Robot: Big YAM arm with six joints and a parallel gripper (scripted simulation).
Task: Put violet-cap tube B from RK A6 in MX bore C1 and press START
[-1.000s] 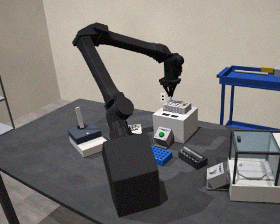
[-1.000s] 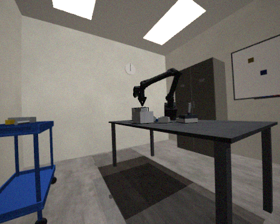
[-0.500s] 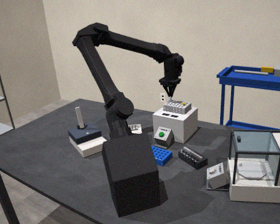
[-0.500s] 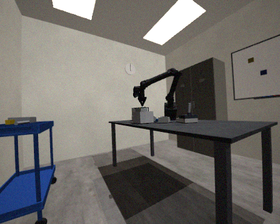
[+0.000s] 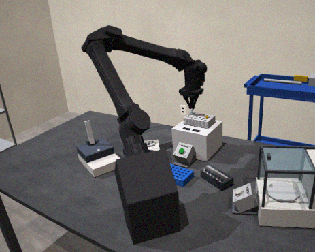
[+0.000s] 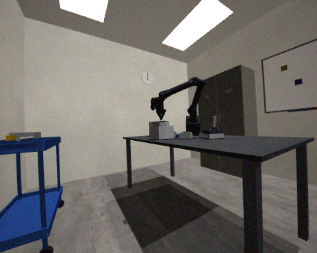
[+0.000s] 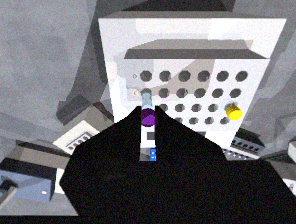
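Now: the tube B 2 cm below my hand. Also, from my hand: blue rack RK (28 cm behind, 9 cm to the right, 19 cm below); then dry block DB (22 cm behind, 11 cm to the left, 18 cm below); then dark magnet block MG (22 cm behind, 25 cm to the right, 19 cm below).
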